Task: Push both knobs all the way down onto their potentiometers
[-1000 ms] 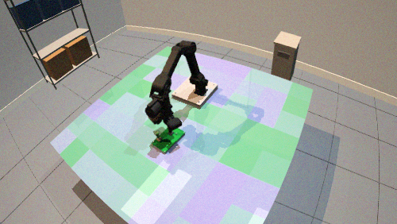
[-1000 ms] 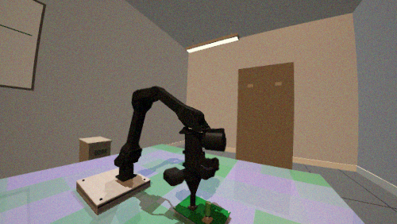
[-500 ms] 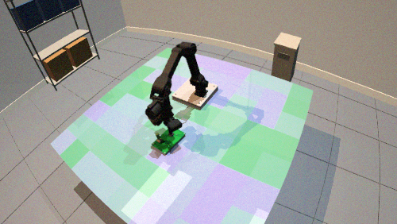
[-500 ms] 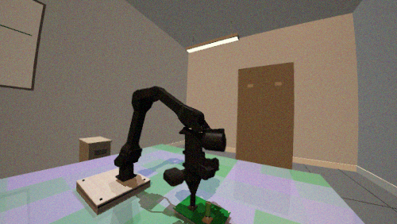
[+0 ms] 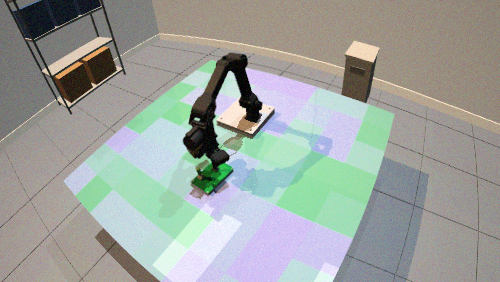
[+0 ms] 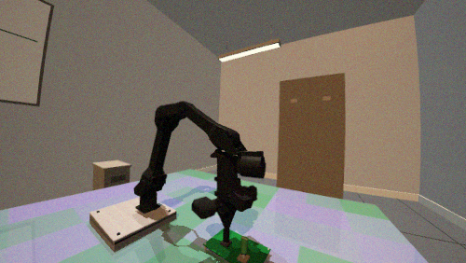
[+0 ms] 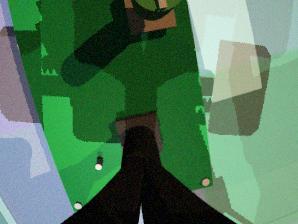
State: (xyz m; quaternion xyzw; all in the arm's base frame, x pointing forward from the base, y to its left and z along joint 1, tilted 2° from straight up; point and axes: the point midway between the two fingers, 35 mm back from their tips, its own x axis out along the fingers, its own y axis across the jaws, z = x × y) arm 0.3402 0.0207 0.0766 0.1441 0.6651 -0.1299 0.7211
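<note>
The dark knob is 20 mm below my gripper tip. From my gripper tip the other things lie so: potentiometer knob: 60 mm ahead, 30 mm to the right.
</note>
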